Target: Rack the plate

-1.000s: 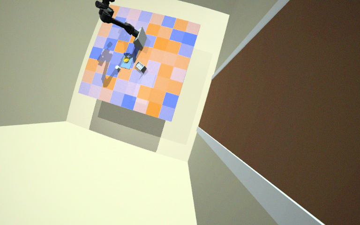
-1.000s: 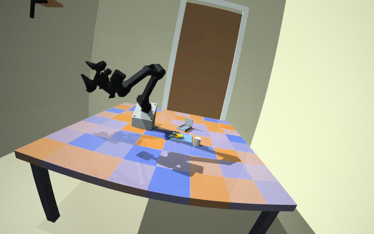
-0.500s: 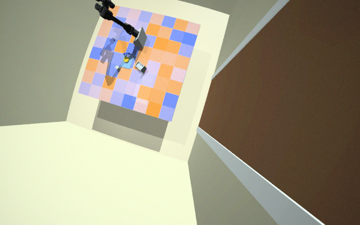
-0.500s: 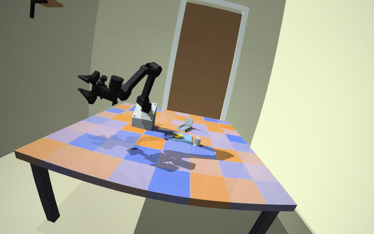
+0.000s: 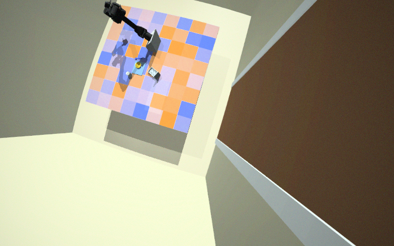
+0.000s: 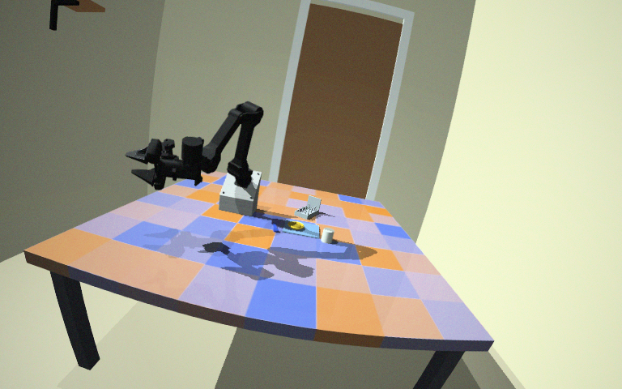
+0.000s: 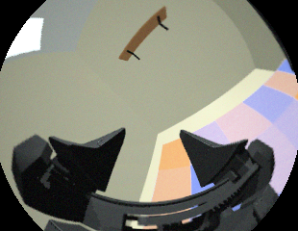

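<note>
My gripper tip is now 470 mm short of the yellow plate, 400 mm to the right of it and 230 mm above it. The rest, counted from my gripper tip: light blue mat 500 mm ahead, 410 mm to the left, 240 mm below; then white cup 610 mm ahead, 350 mm to the left, 220 mm below.
</note>
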